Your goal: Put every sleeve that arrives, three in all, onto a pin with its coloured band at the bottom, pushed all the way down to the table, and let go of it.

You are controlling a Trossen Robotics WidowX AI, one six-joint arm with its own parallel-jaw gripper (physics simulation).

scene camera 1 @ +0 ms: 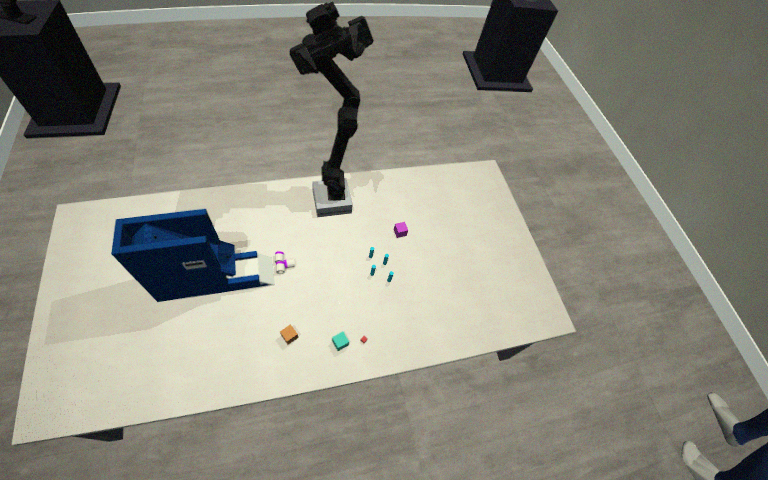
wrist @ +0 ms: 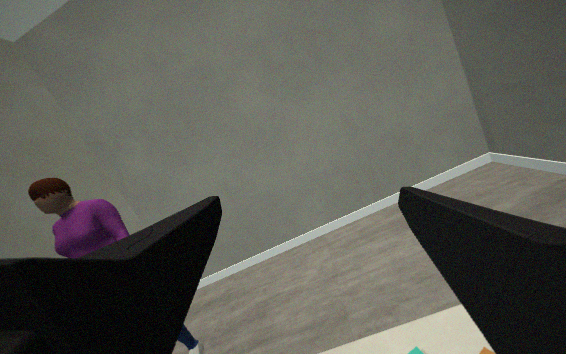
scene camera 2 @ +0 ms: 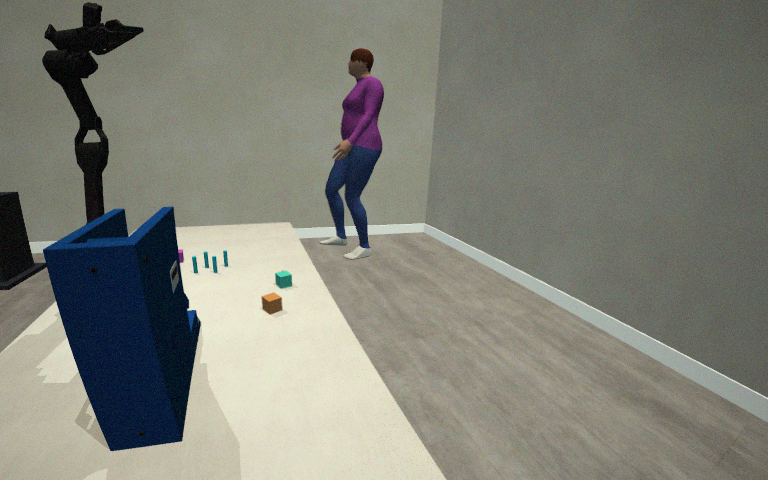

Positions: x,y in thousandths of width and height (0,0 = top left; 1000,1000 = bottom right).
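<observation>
Scene camera 1 gives me my gripper (scene camera 1: 438,130), which is open and holds nothing. In scene camera 2 I find a blue dispenser (scene camera 2: 158,624), and my gripper (scene camera 2: 182,68) is visible there too. The wrist view also has my gripper (wrist: 545,566).
</observation>
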